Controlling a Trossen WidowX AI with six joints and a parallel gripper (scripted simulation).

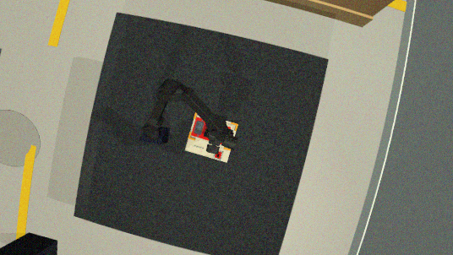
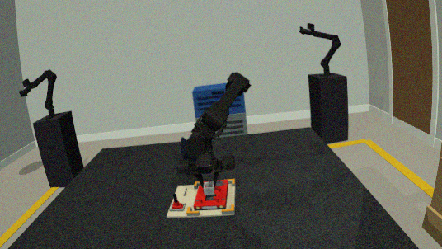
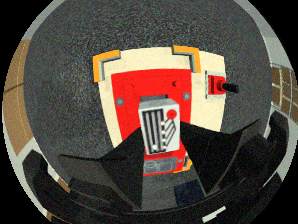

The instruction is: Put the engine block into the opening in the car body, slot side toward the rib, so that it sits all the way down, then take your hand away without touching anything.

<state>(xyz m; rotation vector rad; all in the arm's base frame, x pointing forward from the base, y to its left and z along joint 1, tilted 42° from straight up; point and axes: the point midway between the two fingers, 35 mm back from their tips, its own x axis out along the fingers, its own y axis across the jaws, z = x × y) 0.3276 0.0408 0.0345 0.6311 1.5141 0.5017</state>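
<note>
Right now my gripper tip is 1 cm above the engine block.
</note>
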